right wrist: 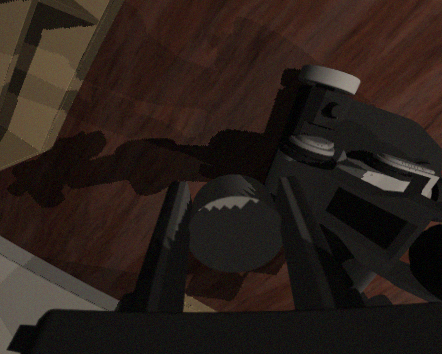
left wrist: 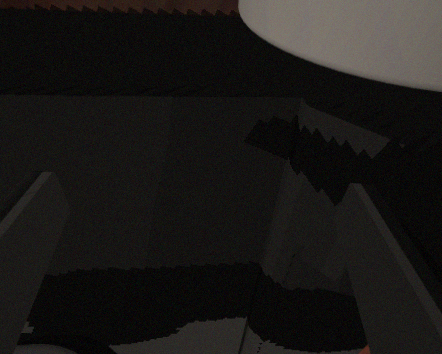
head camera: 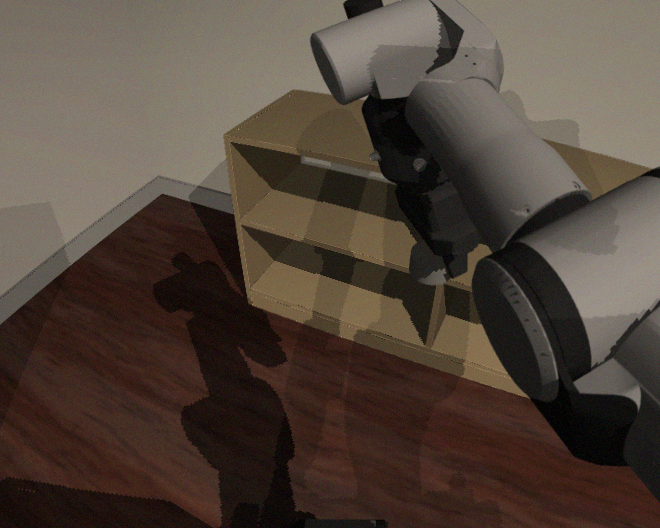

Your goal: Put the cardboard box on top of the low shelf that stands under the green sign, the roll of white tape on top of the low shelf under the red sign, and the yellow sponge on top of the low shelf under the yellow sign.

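Frame: origin at the robot's base, x ahead, y left, z up, level; metres.
Seen in the pictures: left gripper, fingertip midpoint: (left wrist: 204, 196); right gripper, fingertip midpoint: (right wrist: 233, 191) (head camera: 447, 258).
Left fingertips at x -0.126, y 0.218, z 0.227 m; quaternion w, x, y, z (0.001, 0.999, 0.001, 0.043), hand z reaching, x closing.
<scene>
A point is followed by its place in that frame.
My right gripper (head camera: 444, 265) {z 0.797, x 0.325, y -0.119 m} (right wrist: 233, 191) {z 0.797, x 0.325, y -0.119 m} is shut on the roll of white tape (head camera: 427, 266) {z 0.809, x 0.297, y -0.090 m} (right wrist: 235, 232) {z 0.810, x 0.320, y -0.103 m}, which looks dark grey in shadow between the two fingers. In the head view they hang in front of a low wooden shelf (head camera: 275, 118) {z 0.610, x 1.162, y 0.182 m} (right wrist: 25, 150) {z 0.121, x 1.085, y 0.281 m}. Part of the shelf's top is hidden behind the arm. My left gripper (left wrist: 204, 196) {z 0.227, x -0.126, y 0.218 m} is open, its fingers wide apart, with dark, shadowed surfaces beyond them. The cardboard box, the yellow sponge and the coloured signs do not show in these views.
The wooden floor (head camera: 110, 385) {z 0.000, x 0.700, y 0.694 m} (right wrist: 200, 30) {z 0.000, x 0.478, y -0.311 m} carries the arm's dark shadow. A pale baseboard (head camera: 110, 228) {z 0.021, x 1.481, y 0.975 m} runs along the wall (head camera: 137, 66) {z 0.615, x 1.794, y 0.832 m} left of the shelf. The robot's dark base (right wrist: 310, 190) shows at the right of the right wrist view. A tan patch shows low in that view.
</scene>
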